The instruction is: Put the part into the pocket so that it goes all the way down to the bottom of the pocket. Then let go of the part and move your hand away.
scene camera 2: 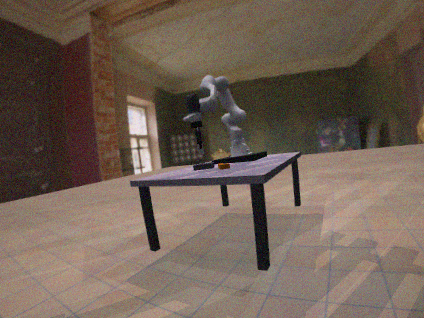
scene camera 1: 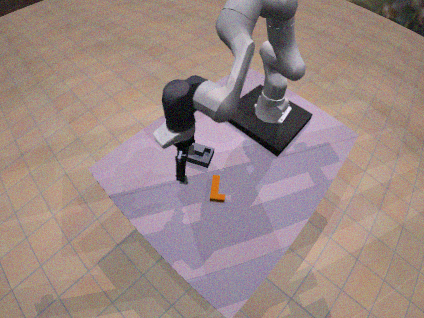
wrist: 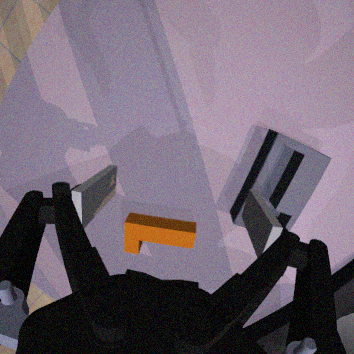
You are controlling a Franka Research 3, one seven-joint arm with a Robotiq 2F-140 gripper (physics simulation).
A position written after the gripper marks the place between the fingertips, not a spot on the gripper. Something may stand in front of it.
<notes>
The gripper (wrist: 179,191) is open and holds nothing. Also in view: an orange L-shaped part (wrist: 137,227). Also in view: a grey pocket block (wrist: 285,172).
</notes>
